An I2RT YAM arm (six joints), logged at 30 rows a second.
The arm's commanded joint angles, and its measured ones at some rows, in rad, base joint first. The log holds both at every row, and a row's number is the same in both.
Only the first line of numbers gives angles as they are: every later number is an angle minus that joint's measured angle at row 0.
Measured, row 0:
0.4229, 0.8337, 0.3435, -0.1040, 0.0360, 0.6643
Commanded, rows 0 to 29:
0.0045, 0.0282, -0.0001, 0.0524, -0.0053, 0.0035
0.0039, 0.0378, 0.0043, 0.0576, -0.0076, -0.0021
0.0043, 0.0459, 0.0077, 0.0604, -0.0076, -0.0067
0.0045, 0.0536, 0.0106, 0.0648, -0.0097, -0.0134
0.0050, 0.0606, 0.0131, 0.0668, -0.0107, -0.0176
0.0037, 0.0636, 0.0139, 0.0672, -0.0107, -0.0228
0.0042, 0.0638, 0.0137, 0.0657, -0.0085, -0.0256
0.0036, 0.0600, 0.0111, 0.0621, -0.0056, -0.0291
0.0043, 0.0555, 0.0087, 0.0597, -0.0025, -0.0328
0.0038, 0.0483, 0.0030, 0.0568, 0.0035, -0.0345
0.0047, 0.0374, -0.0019, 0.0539, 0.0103, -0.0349
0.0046, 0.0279, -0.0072, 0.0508, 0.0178, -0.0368
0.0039, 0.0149, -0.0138, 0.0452, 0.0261, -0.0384
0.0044, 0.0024, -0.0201, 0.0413, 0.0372, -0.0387
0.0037, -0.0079, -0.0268, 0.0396, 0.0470, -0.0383
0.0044, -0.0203, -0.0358, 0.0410, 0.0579, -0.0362
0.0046, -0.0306, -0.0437, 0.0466, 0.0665, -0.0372
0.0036, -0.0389, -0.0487, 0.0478, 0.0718, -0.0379
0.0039, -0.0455, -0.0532, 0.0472, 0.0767, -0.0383
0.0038, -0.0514, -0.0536, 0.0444, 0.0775, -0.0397
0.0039, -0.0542, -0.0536, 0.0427, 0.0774, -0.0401
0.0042, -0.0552, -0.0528, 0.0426, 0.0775, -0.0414
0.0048, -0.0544, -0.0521, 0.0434, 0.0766, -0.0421
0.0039, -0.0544, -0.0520, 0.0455, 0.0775, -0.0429
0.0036, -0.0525, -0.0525, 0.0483, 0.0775, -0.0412
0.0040, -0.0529, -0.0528, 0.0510, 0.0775, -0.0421
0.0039, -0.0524, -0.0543, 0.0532, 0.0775, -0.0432
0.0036, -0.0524, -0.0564, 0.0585, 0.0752, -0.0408
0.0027, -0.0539, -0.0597, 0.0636, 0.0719, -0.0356
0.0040, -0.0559, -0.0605, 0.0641, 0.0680, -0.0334
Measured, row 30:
0.0015, -0.0450, -0.0435, 0.0466, 0.0588, -0.0362
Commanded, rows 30 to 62:
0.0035, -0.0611, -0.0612, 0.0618, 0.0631, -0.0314
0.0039, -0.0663, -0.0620, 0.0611, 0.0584, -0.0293
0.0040, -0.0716, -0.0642, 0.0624, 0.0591, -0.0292
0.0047, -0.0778, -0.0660, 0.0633, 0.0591, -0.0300
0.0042, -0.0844, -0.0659, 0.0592, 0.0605, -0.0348
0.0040, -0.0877, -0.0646, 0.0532, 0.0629, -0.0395
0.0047, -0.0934, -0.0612, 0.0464, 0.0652, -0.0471
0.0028, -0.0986, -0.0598, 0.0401, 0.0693, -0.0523
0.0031, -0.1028, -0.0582, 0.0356, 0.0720, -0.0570
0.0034, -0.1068, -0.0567, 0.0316, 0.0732, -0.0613
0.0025, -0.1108, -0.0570, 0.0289, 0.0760, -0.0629
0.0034, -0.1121, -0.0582, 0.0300, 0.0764, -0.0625
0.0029, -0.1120, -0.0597, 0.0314, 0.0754, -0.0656
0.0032, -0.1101, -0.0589, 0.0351, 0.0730, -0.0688
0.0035, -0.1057, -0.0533, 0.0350, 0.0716, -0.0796
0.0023, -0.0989, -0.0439, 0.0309, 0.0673, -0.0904
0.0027, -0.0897, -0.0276, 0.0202, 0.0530, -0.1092
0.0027, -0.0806, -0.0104, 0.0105, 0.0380, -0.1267
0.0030, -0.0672, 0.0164, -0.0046, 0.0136, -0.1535
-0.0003, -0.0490, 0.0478, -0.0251, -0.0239, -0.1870
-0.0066, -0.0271, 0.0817, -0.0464, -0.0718, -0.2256
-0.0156, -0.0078, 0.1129, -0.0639, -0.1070, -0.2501
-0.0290, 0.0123, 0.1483, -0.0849, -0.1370, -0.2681
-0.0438, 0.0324, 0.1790, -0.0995, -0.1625, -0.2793
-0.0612, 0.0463, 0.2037, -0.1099, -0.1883, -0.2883
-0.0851, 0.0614, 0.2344, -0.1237, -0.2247, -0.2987
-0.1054, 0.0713, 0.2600, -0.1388, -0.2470, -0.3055
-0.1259, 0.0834, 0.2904, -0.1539, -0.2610, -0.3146
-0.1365, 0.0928, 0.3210, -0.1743, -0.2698, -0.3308
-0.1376, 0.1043, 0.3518, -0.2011, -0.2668, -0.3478
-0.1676, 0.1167, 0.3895, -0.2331, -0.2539, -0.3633
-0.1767, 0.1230, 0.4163, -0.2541, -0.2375, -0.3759
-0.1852, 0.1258, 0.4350, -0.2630, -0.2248, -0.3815
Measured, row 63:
-0.1572, 0.1156, 0.3723, -0.1720, -0.2155, -0.3158
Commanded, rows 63 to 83:
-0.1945, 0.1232, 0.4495, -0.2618, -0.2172, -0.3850
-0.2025, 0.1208, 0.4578, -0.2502, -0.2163, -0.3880
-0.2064, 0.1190, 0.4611, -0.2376, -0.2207, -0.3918
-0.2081, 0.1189, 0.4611, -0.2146, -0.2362, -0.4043
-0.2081, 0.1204, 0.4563, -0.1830, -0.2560, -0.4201
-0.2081, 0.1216, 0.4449, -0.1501, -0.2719, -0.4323
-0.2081, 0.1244, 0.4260, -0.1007, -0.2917, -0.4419
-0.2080, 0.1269, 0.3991, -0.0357, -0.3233, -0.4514
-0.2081, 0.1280, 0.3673, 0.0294, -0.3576, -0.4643
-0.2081, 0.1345, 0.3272, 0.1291, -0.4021, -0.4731
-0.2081, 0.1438, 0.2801, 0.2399, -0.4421, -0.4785
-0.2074, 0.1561, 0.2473, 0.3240, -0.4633, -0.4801
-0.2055, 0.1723, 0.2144, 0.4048, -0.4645, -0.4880
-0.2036, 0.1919, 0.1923, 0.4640, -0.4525, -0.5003
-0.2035, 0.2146, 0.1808, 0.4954, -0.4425, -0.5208
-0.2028, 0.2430, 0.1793, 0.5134, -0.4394, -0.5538
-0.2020, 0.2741, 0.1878, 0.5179, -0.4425, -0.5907
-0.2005, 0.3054, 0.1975, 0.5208, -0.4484, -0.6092
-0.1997, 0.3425, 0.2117, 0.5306, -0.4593, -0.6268
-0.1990, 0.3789, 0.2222, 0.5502, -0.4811, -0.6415
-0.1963, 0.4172, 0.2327, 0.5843, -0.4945, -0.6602
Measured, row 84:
-0.2037, 0.3609, 0.1953, 0.4330, -0.4379, -0.5645
